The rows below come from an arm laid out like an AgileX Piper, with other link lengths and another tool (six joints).
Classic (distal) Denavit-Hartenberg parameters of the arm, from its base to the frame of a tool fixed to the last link. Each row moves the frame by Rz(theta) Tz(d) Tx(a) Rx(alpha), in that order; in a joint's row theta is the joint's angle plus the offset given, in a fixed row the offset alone. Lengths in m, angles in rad.
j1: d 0.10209, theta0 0, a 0, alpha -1.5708
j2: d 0, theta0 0.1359, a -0.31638, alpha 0
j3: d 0, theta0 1.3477, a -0.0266, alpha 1.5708
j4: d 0.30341, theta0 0, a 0, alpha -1.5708
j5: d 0, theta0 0, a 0, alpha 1.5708
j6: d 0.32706, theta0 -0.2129, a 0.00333, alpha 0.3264
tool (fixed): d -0.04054, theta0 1.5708, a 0, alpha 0
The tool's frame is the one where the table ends.
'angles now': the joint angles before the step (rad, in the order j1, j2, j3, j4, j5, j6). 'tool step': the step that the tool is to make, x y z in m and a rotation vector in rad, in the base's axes. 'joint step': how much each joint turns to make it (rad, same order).
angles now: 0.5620 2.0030 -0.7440 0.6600 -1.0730 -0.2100
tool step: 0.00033 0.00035 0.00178 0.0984 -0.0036 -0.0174
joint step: 0.0000 0.0000 0.0000 0.0000 -0.0020 0.1000
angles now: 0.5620 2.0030 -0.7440 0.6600 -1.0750 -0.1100
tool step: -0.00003 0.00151 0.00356 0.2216 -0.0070 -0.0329
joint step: 0.0000 0.0000 0.0030 -0.0069 -0.0049 0.2289
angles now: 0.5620 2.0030 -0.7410 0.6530 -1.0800 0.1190
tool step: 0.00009 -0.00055 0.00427 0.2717 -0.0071 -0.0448
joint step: 0.0000 0.0001 0.0030 -0.0020 -0.0061 0.2780
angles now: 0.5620 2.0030 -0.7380 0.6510 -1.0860 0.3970
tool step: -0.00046 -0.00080 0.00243 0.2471 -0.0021 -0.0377
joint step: 0.0000 0.0000 0.0040 -0.0041 -0.0020 0.2540
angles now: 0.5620 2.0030 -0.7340 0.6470 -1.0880 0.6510
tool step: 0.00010 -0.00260 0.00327 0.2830 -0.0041 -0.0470
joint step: 0.0000 0.0000 0.0020 -0.0001 -0.0030 0.2880
